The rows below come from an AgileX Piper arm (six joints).
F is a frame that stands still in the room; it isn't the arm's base.
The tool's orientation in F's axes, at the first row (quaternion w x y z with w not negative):
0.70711, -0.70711, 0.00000, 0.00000
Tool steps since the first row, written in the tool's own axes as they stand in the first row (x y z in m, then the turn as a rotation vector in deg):
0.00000, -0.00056, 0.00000, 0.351, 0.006, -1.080
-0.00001, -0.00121, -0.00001, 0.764, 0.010, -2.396
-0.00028, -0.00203, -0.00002, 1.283, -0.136, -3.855
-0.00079, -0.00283, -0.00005, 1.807, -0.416, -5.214
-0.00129, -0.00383, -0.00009, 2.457, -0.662, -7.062
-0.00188, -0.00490, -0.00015, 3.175, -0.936, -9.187
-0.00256, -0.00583, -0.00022, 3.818, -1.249, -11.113
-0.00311, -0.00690, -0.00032, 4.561, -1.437, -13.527
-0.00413, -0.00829, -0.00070, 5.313, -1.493, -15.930
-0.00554, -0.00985, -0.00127, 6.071, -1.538, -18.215
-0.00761, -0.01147, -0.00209, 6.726, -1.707, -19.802
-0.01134, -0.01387, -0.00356, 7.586, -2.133, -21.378
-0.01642, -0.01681, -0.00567, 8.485, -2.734, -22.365
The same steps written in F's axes. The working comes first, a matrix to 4 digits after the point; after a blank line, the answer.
The tool's axes in the first row as the columns of a matrix, in F's axes (used below as rounded here):
1.0000, 0.0000, 0.0000
0.0000, 0.0000, 1.0000
0.0000, -1.0000, 0.0000

0.00000, 0.00000, 0.00056, 0.351, -1.080, -0.006
-0.00001, -0.00001, 0.00121, 0.764, -2.396, -0.010
-0.00028, -0.00002, 0.00203, 1.283, -3.855, 0.136
-0.00079, -0.00005, 0.00283, 1.807, -5.214, 0.416
-0.00129, -0.00009, 0.00383, 2.457, -7.062, 0.662
-0.00188, -0.00015, 0.00490, 3.175, -9.187, 0.936
-0.00256, -0.00022, 0.00583, 3.818, -11.113, 1.249
-0.00311, -0.00032, 0.00690, 4.561, -13.527, 1.437
-0.00413, -0.00070, 0.00829, 5.313, -15.930, 1.493
-0.00554, -0.00127, 0.00985, 6.071, -18.215, 1.538
-0.00761, -0.00209, 0.01147, 6.726, -19.802, 1.707
-0.01134, -0.00356, 0.01387, 7.586, -21.378, 2.133
-0.01642, -0.00567, 0.01681, 8.485, -22.365, 2.734

